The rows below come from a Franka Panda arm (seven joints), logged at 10 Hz.
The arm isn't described. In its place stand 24 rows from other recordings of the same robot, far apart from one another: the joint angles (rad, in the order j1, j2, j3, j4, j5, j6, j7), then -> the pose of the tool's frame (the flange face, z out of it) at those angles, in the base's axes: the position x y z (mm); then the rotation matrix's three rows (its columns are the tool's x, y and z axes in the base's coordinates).
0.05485 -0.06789 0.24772 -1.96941 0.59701 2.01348 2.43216 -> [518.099, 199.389, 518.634], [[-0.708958, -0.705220, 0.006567], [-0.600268, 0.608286, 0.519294], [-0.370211, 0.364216, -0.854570]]
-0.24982 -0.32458 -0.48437 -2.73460 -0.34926 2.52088 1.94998 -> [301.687, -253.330, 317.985], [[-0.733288, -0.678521, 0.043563], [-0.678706, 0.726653, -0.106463], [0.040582, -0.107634, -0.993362]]
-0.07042 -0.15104 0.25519 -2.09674 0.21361 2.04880 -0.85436 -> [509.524, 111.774, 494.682], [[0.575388, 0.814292, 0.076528], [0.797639, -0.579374, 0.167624], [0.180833, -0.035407, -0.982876]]
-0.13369 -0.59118 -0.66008 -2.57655 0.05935 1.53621 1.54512 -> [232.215, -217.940, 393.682], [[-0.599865, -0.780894, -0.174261], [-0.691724, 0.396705, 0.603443], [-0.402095, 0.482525, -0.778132]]
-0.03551 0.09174 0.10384 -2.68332 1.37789 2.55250 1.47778 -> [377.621, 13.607, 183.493], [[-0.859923, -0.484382, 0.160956], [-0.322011, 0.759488, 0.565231], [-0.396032, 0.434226, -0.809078]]
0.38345 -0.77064 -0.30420 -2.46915 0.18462 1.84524 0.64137 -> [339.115, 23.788, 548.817], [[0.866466, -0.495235, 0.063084], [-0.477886, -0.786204, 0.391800], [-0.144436, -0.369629, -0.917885]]
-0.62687 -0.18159 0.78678 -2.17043 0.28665 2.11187 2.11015 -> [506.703, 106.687, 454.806], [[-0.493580, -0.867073, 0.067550], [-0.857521, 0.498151, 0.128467], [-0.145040, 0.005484, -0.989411]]
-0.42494 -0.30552 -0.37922 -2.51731 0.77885 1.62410 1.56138 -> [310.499, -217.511, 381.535], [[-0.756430, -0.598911, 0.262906], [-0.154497, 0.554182, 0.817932], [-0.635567, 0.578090, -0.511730]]
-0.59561 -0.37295 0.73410 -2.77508 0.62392 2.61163 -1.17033 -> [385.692, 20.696, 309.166], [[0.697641, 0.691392, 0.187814], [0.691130, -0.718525, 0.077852], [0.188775, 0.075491, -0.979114]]
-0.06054 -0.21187 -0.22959 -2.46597 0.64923 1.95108 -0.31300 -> [418.662, -82.146, 362.561], [[0.951249, -0.308333, -0.007470], [-0.235803, -0.742667, 0.626772], [-0.198802, -0.594455, -0.779167]]
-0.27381 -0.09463 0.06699 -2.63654 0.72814 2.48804 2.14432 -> [408.517, -89.503, 272.607], [[-0.963895, -0.217447, 0.153698], [-0.146635, 0.915247, 0.375260], [-0.222271, 0.339174, -0.914088]]
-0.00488 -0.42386 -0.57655 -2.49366 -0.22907 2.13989 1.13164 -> [348.873, -242.288, 413.525], [[0.020387, -0.999212, 0.034069], [-0.999629, -0.019756, 0.018762], [-0.018075, -0.034438, -0.999243]]
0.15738 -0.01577 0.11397 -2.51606 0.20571 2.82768 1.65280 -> [475.061, 121.392, 318.222], [[0.026661, -0.954103, 0.298289], [-0.989014, 0.018226, 0.146695], [-0.145399, -0.298923, -0.943135]]
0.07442 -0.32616 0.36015 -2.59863 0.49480 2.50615 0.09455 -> [396.258, 177.724, 381.112], [[0.986077, -0.009294, 0.166028], [-0.053821, -0.962531, 0.265775], [0.157337, -0.271011, -0.949631]]
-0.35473 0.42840 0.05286 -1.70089 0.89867 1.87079 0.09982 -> [636.260, -139.339, 352.748], [[0.736431, -0.655135, 0.168724], [-0.529997, -0.403706, 0.745737], [-0.420444, -0.638607, -0.644522]]
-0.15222 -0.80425 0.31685 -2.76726 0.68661 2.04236 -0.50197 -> [314.894, 81.972, 434.121], [[0.947823, 0.299541, 0.109116], [0.239509, -0.894973, 0.376376], [0.210396, -0.330604, -0.920019]]
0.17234 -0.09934 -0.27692 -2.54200 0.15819 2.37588 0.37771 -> [439.534, -42.977, 300.590], [[0.823381, -0.565329, -0.049472], [-0.554487, -0.820007, 0.141890], [-0.120782, -0.089398, -0.988645]]
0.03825 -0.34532 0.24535 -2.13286 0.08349 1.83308 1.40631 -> [435.271, 145.689, 547.992], [[0.403462, -0.914295, 0.035823], [-0.914970, -0.403438, 0.008211], [0.006945, -0.036090, -0.999324]]
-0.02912 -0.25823 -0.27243 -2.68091 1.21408 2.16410 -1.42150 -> [385.355, -76.167, 314.967], [[0.837464, 0.397948, 0.374554], [-0.011950, -0.671881, 0.740563], [0.546361, -0.624671, -0.557921]]
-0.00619 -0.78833 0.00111 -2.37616 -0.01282 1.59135 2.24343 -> [307.780, -2.815, 583.564], [[-0.627094, -0.778936, 0.003447], [-0.778897, 0.627003, -0.013623], [0.008450, -0.011228, -0.999901]]
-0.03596 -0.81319 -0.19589 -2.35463 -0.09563 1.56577 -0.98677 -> [289.138, -98.208, 592.488], [[0.686756, 0.726546, 0.022267], [0.725394, -0.686986, 0.043049], [0.046574, -0.013412, -0.998825]]
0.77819 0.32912 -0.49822 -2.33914 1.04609 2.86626 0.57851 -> [511.823, 91.841, 229.076], [[0.345162, -0.886491, 0.308217], [-0.935147, -0.296925, 0.193226], [-0.079776, -0.354922, -0.931486]]
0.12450 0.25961 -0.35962 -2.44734 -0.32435 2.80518 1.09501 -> [483.749, -105.836, 211.768], [[0.519930, -0.850156, 0.083113], [-0.823017, -0.524621, -0.217752], [0.228726, 0.044812, -0.972459]]
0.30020 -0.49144 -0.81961 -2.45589 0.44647 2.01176 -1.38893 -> [375.621, -192.530, 426.845], [[0.653725, 0.711491, 0.257728], [0.440403, -0.634671, 0.635011], [0.615377, -0.301619, -0.728243]]
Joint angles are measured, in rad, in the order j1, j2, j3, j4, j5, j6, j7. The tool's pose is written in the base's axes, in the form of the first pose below.
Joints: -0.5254 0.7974 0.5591 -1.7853 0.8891 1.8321 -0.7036
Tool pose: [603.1 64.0 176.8], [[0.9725 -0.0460 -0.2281], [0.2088 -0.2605 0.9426], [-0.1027 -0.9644 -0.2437]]
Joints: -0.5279 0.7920 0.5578 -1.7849 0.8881 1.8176 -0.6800
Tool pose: [602.6 62.5 180.0], [[0.9698 -0.0671 -0.2346], [0.2100 -0.2606 0.9424], [-0.1244 -0.9631 -0.2386]]
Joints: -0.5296 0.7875 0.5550 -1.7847 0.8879 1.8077 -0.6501
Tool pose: [602.4 60.4 182.0], [[0.9667 -0.0955 -0.2375], [0.2054 -0.2647 0.9422], [-0.1528 -0.9596 -0.2363]]
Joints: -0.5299 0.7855 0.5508 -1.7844 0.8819 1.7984 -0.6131
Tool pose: [601.5 58.5 182.2], [[0.9608 -0.1304 -0.2447], [0.2022 -0.2743 0.9401], [-0.1897 -0.9528 -0.2372]]
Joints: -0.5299 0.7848 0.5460 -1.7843 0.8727 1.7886 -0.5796
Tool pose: [600.1 56.5 181.4], [[0.9534 -0.1620 -0.2546], [0.2018 -0.2851 0.9370], [-0.2244 -0.9447 -0.2391]]
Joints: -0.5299 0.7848 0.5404 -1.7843 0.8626 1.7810 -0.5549
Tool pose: [598.7 53.9 179.8], [[0.9468 -0.1854 -0.2632], [0.2016 -0.2961 0.9336], [-0.2510 -0.9370 -0.2430]]
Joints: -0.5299 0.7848 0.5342 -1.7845 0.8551 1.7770 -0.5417
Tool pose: [597.7 50.8 178.0], [[0.9428 -0.1988 -0.2674], [0.1998 -0.3050 0.9311], [-0.2667 -0.9314 -0.2479]]
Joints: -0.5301 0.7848 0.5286 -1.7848 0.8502 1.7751 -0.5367
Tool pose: [597.0 47.8 176.4], [[0.9411 -0.2051 -0.2687], [0.1977 -0.3111 0.9296], [-0.2742 -0.9280 -0.2522]]
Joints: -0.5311 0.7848 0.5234 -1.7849 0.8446 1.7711 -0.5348
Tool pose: [596.2 44.7 175.0], [[0.9397 -0.2084 -0.2713], [0.1980 -0.3157 0.9280], [-0.2790 -0.9257 -0.2554]]
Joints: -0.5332 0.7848 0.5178 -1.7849 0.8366 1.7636 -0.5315
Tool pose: [594.9 40.9 173.6], [[0.9371 -0.2130 -0.2767], [0.2005 -0.3206 0.9258], [-0.2859 -0.9230 -0.2578]]
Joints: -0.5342 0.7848 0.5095 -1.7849 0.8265 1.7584 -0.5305
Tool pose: [593.6 36.1 171.4], [[0.9351 -0.2154 -0.2813], [0.2016 -0.3291 0.9225], [-0.2913 -0.9194 -0.2643]]
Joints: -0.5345 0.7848 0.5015 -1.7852 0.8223 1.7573 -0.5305
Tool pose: [592.9 31.7 169.2], [[0.9347 -0.2187 -0.2802], [0.1978 -0.3349 0.9213], [-0.2953 -0.9165 -0.2697]]
